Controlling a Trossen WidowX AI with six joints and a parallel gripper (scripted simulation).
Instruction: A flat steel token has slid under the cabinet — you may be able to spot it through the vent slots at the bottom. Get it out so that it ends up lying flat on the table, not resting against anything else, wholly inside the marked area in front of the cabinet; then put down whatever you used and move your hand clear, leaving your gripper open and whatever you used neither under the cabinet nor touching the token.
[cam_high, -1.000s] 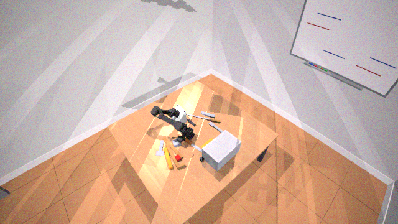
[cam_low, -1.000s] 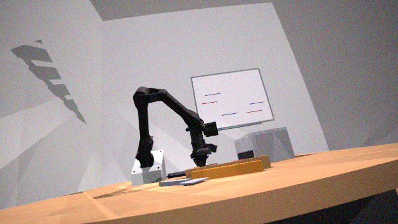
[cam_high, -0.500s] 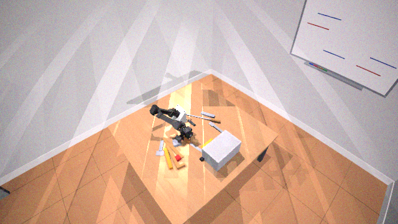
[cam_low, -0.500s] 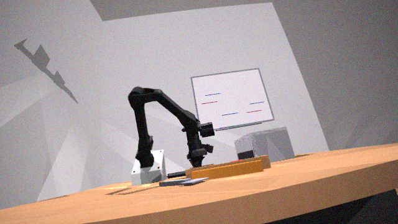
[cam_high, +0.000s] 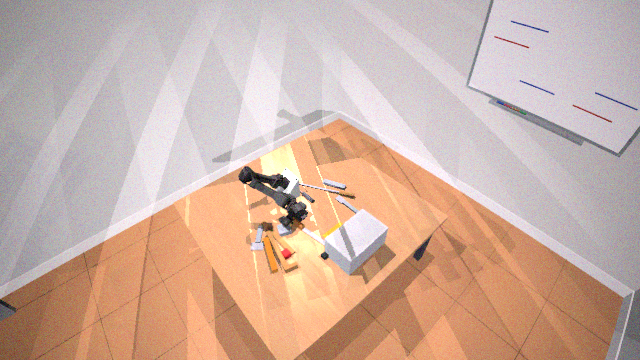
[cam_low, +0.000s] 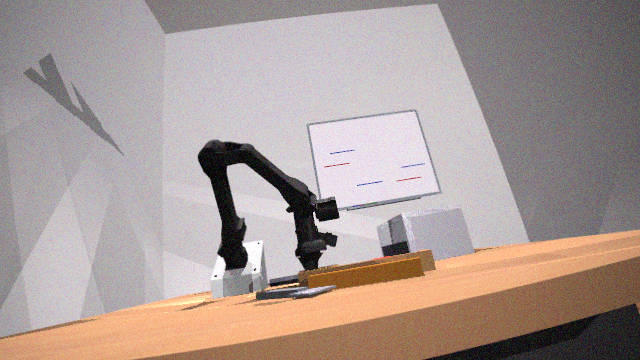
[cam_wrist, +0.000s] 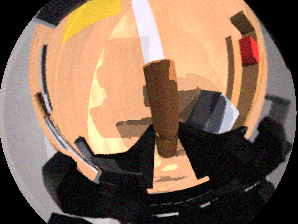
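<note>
My gripper tip is 8 cm to the left of the grey block, 1 cm below it and 1 cm short of it. Round my gripper tip: orange bar: 24 cm to the right, 11 cm ahead, 1 cm above; then thin wooden stick: 14 cm to the right, 3 cm ahead; then red block: 17 cm to the right, 16 cm ahead, 1 cm above.
</note>
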